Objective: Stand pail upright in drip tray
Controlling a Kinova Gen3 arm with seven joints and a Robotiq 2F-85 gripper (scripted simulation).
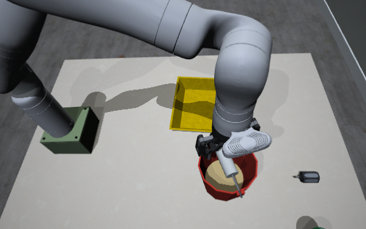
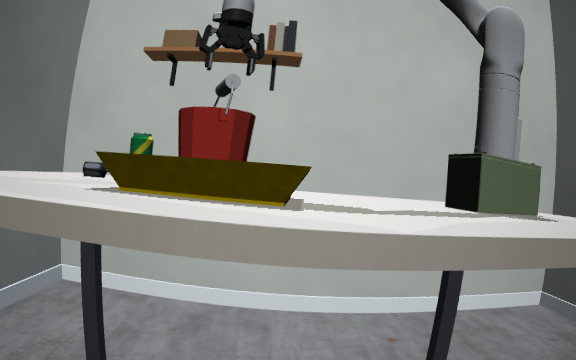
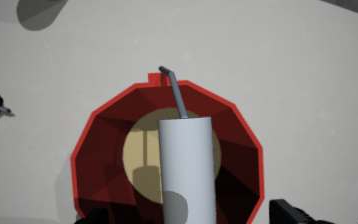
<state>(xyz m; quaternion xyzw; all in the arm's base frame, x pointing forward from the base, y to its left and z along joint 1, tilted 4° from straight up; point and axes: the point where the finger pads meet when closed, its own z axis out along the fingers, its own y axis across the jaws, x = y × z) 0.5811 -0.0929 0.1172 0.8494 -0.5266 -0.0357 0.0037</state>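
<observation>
My gripper is now 10 mm short of the wire bail and 70 mm above it. Round my hand: red pail 10 mm ahead, 130 mm below; then yellow drip tray 70 mm behind, 290 mm to the left, 250 mm below.
</observation>
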